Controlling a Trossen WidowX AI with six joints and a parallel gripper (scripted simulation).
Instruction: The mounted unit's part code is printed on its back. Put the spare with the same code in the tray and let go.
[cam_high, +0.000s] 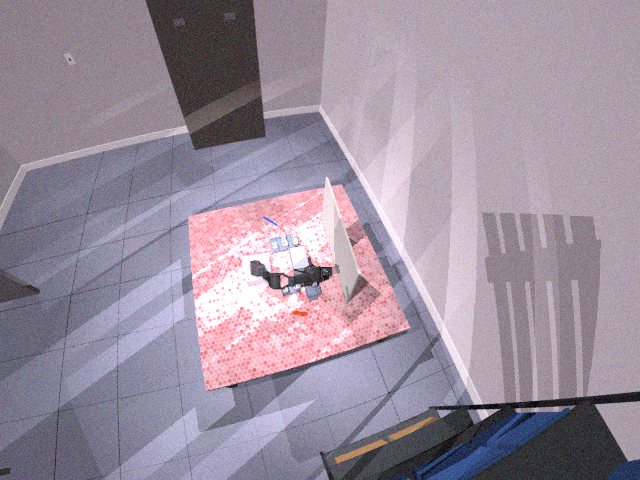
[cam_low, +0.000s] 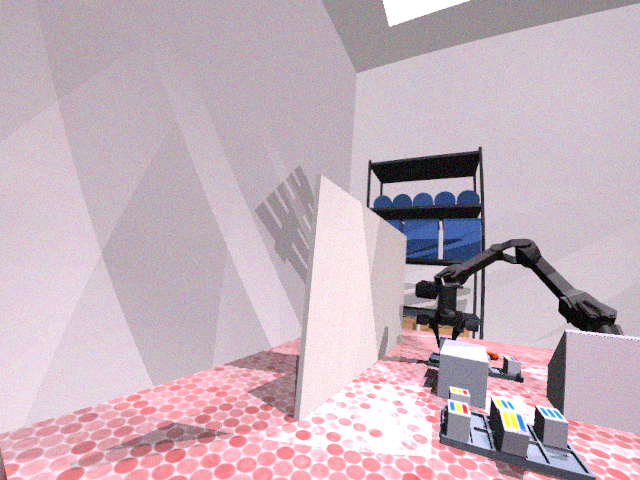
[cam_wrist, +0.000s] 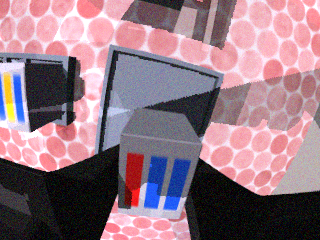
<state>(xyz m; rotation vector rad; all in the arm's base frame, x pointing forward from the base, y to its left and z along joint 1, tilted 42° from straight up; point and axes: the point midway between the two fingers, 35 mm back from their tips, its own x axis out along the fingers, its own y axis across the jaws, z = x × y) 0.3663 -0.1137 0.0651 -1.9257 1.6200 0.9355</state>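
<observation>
Right now the grey-blue tray is 1 cm behind my gripper tip and 4 cm below it. Round my gripper tip: tall white panel: 17 cm ahead, 20 cm to the left, 18 cm above; mounted unit: 8 cm behind, 19 cm to the left, 1 cm above; grey rack: 16 cm behind, 36 cm to the left, 4 cm below.
</observation>
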